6 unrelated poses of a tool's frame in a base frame.
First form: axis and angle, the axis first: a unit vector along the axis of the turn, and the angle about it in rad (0 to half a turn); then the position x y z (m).
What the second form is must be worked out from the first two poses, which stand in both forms.
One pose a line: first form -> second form
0.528 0.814 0.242 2.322 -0.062 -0.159 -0.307 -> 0.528 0.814 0.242 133.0 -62 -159 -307
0.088 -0.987 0.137 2.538 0.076 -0.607 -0.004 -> 0.088 -0.987 0.137 145.4 76 -607 -4
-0.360 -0.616 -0.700 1.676 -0.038 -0.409 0.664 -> -0.360 -0.616 -0.700 96.0 -38 -409 664
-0.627 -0.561 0.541 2.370 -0.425 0.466 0.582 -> -0.627 -0.561 0.541 135.8 -425 466 582
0.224 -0.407 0.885 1.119 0.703 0.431 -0.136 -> 0.224 -0.407 0.885 64.1 703 431 -136
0.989 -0.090 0.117 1.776 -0.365 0.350 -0.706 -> 0.989 -0.090 0.117 101.8 -365 350 -706
